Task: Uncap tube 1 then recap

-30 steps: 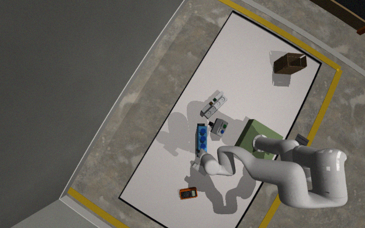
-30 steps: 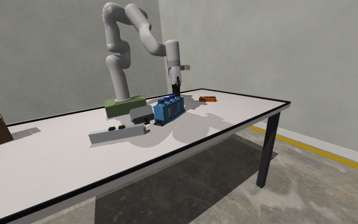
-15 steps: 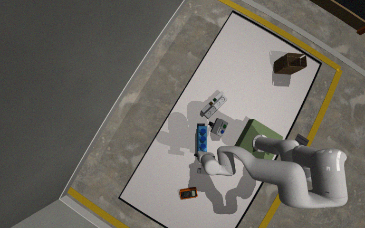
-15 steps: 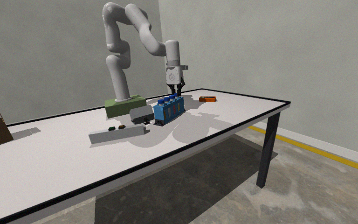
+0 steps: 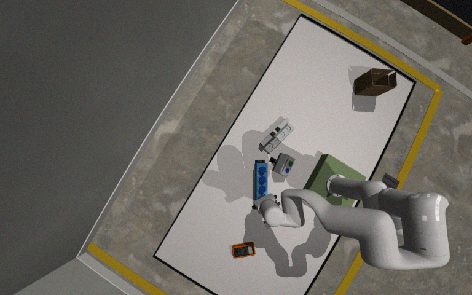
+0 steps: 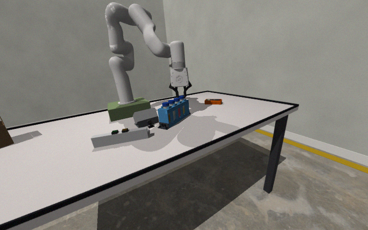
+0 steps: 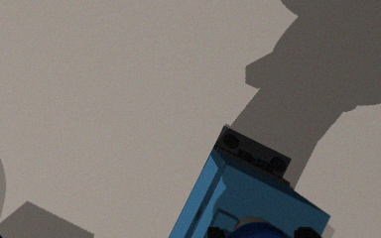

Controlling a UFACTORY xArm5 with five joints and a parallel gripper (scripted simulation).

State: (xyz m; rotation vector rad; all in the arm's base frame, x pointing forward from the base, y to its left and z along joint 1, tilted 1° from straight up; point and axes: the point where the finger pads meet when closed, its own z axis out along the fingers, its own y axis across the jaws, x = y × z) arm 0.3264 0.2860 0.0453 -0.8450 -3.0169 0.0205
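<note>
The blue cap is 1 cm below my hand. Also, from my hand: green key 25 cm to the right, 6 cm below, 4 cm behind; then grey key housing 23 cm to the right, 8 cm below, 3 cm behind; then blue key 21 cm to the right, 6 cm below, 5 cm behind.
</note>
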